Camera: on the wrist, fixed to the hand. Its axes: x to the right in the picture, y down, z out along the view.
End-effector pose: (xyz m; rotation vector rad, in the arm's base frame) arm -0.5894 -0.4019 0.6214 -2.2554 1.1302 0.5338
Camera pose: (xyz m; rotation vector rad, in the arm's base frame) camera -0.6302 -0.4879 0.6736 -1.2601 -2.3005 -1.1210
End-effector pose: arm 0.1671 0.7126 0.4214 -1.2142 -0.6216 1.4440
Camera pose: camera 0.2255 0.6736 0.3386 0.4236 -0.9854 -1.3951
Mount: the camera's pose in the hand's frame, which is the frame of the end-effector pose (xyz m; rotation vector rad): -0.0014 0.0600 -0.0905 -0.0145 -0.4110 3.1024
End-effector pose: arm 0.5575 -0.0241 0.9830 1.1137 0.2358 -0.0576
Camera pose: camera 0.5515 0.0832 0.9983 0.3240 -1.9268 2.3331
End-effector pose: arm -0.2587 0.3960 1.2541 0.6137 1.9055 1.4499
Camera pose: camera -0.3259 0.3525 1.3275 -1.9637 0.6768 -0.7459
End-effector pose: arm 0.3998 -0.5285 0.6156 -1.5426 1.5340 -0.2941
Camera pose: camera 0.2946 -0.5541 0.6234 1.6636 1.5782 1.4986
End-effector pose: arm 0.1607 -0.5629 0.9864 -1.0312 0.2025 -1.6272
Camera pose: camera 0.1394 -0.6165 0.8944 -0.0240 0.8116 1.3715
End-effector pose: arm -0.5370 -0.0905 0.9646 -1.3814 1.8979 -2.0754
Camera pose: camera -0.6212 -0.0334 0.9265 1.1230 0.9744 0.1337
